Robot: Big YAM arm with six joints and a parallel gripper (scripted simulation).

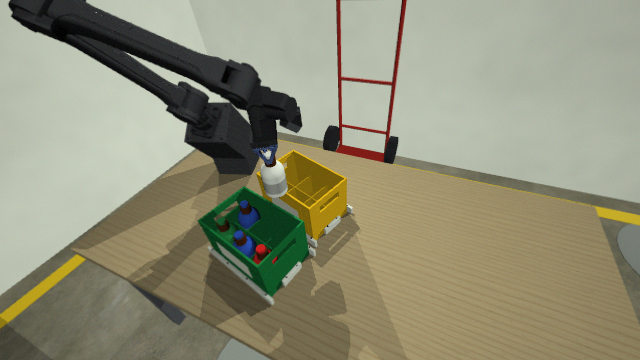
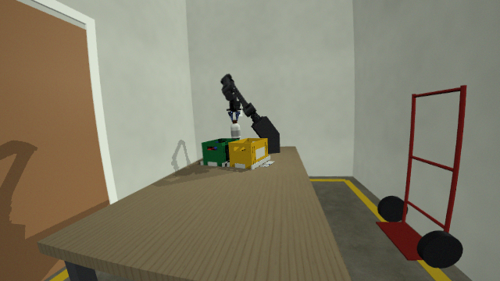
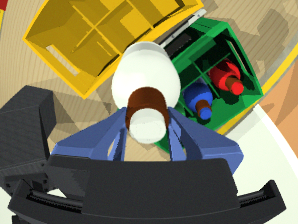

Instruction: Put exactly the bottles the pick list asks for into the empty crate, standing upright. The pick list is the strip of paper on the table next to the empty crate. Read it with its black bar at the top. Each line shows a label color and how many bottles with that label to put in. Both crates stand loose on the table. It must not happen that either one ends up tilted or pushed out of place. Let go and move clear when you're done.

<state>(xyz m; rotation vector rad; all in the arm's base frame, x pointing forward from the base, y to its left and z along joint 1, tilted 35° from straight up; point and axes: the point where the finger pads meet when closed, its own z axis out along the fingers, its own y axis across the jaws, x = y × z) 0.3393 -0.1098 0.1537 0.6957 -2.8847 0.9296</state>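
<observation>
The white-labelled bottle lies 6 cm below my hand. The rest, counted from my hand: green crate: 4 cm behind, 12 cm to the right, 24 cm below; then green-label bottle: 14 cm behind, 13 cm to the right, 24 cm below; then yellow crate: 4 cm ahead, 11 cm to the left, 24 cm below.
</observation>
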